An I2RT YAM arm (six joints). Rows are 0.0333 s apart.
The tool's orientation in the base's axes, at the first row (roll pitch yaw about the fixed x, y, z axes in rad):
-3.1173 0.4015 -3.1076
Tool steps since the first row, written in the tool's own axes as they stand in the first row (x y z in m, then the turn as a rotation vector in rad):
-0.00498 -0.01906 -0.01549 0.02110 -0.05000 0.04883
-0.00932 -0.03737 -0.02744 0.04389 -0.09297 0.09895
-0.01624 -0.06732 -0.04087 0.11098 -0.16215 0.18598
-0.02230 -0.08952 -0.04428 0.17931 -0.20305 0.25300
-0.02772 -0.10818 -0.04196 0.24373 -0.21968 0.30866
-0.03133 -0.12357 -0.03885 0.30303 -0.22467 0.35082
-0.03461 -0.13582 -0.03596 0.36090 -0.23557 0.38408
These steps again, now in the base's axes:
-0.00101 -0.01872 0.01663 0.00092 -0.05117 -0.05206
-0.00125 -0.03676 0.02973 0.00062 -0.09538 -0.10613
0.00060 -0.06633 0.04546 -0.02535 -0.16758 -0.21089
0.00538 -0.08829 0.05146 -0.06099 -0.21133 -0.29835
0.01173 -0.10679 0.05186 -0.09806 -0.23058 -0.37437
0.01665 -0.12209 0.05076 -0.13600 -0.23788 -0.43623
0.02109 -0.13427 0.04965 -0.17595 -0.25095 -0.48920

